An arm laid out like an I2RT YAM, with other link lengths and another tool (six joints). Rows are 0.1 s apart.
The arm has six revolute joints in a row. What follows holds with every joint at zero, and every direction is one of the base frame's. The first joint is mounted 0.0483 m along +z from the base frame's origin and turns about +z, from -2.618 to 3.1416 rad. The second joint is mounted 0.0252 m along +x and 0.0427 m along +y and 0.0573 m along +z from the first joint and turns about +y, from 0 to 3.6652 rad. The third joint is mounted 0.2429 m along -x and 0.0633 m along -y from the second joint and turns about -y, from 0 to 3.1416 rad. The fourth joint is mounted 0.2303 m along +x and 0.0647 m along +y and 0.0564 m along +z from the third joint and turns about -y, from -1.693 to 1.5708 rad. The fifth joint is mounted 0.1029 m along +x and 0.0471 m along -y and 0.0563 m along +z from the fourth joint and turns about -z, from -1.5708 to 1.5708 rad. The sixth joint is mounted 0.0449 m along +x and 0.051 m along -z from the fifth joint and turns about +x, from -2.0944 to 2.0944 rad. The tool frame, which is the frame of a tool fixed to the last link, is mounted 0.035 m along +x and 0.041 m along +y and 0.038 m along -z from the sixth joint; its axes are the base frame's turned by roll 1.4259, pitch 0.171 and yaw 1.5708 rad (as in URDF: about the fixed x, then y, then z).
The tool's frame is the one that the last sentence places.
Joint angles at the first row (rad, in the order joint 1, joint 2, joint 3, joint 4, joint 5, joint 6):
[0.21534 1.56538 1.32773 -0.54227 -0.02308 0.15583]
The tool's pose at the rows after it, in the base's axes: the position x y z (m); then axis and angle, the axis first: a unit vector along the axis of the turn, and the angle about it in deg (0 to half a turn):
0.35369, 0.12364, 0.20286, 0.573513, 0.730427, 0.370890, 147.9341
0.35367, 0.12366, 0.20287, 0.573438, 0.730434, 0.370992, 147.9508
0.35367, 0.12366, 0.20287, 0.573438, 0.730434, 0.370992, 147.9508
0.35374, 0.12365, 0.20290, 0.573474, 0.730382, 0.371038, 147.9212
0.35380, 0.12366, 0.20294, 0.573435, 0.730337, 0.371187, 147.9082
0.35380, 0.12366, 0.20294, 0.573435, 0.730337, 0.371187, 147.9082
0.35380, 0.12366, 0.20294, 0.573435, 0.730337, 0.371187, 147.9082
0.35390, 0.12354, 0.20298, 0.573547, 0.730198, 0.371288, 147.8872
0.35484, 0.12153, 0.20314, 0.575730, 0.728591, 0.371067, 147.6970
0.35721, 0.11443, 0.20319, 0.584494, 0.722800, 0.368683, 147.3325
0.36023, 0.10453, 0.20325, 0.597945, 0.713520, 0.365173, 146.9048
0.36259, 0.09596, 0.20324, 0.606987, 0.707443, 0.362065, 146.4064
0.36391, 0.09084, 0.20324, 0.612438, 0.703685, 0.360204, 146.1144
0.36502, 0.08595, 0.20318, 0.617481, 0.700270, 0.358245, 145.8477
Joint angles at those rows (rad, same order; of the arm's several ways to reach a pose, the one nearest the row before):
[0.21536 1.56539 1.32774 -0.54266 -0.02269 0.15584]
[0.21534 1.56538 1.32772 -0.54265 -0.02308 0.15583]
[0.21534 1.56538 1.32772 -0.54265 -0.02308 0.15583]
[0.21535 1.56537 1.32771 -0.54227 -0.02269 0.15584]
[0.21534 1.56539 1.32772 -0.54187 -0.02270 0.15583]
[0.21534 1.56539 1.32772 -0.54187 -0.02270 0.15583]
[0.21534 1.56539 1.32772 -0.54187 -0.02270 0.15583]
[0.21497 1.56539 1.32771 -0.54148 -0.02269 0.15584]
[0.20924 1.56539 1.32773 -0.53997 -0.02231 0.15583]
[0.18902 1.56539 1.32774 -0.54036 -0.02270 0.15812]
[0.16081 1.56538 1.32772 -0.54189 -0.02307 0.16462]
[0.13713 1.56537 1.32772 -0.54190 -0.02309 0.16422]
[0.12304 1.56538 1.32774 -0.54190 -0.02307 0.16423]
[0.10967 1.56536 1.32770 -0.54226 -0.02308 0.16384]

